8 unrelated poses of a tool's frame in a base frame.
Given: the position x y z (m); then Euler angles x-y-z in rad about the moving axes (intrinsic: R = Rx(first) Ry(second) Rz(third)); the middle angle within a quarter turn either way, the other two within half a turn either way.
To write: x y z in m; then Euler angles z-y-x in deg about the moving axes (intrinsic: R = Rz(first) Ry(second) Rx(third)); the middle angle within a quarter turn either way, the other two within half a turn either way. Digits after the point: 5 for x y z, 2 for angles.
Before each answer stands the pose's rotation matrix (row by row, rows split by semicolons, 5 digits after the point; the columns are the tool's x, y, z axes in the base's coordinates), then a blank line. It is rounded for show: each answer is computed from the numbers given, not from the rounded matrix.
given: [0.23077 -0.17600 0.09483 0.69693 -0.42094 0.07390]
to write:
0.91021 -0.06739 -0.40862; -0.20495 0.78409 -0.58584; 0.35987 0.61698 0.69988

[0.23077 -0.17600 0.09483 -12.69 -21.09 41.40]
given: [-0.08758 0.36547 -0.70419 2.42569 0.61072 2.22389]
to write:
-0.49781 -0.65064 0.57346; -0.82792 0.15956 -0.53766; 0.25832 -0.74243 -0.61811

[-0.08758 0.36547 -0.70419 -121.02 -14.97 -129.78]
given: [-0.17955 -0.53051 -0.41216 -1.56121 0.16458 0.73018]
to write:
0.73499 -0.65799 0.16384; -0.11567 0.11642 0.98644; -0.66814 -0.74397 0.00946

[-0.17955 -0.53051 -0.41216 -8.94 41.92 -89.27]
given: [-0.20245 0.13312 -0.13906 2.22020 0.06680 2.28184]
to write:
-0.65117 -0.75599 0.06675; -0.49287 0.35437 -0.79467; 0.57711 -0.55036 -0.60336

[-0.20245 0.13312 -0.13906 -142.88 -35.25 -137.63]
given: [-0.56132 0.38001 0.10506 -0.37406 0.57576 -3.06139]
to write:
-0.83608 0.06720 0.54447; 0.12373 -0.94380 0.30649; 0.53447 0.32362 0.78078

[-0.56132 0.38001 0.10506 171.58 -32.31 22.51]
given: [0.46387 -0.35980 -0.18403 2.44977 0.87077 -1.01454]
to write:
0.34016 0.54711 0.76483; 0.91161 0.00774 -0.41099; -0.23078 0.83702 -0.49612

[0.46387 -0.35980 -0.18403 69.54 13.34 120.66]
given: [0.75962 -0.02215 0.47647 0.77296 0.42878 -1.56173]
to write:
0.00825 0.90944 0.41576; -0.71319 0.29679 -0.63505; -0.70093 -0.29128 0.65104

[0.75962 -0.02215 0.47647 -89.34 44.50 -24.10]
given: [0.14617 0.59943 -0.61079 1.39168 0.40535 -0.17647]
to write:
0.90469 0.16133 0.39434; 0.35073 0.24351 -0.90426; -0.24191 0.95639 0.16372

[0.14617 0.59943 -0.61079 21.19 14.00 80.29]
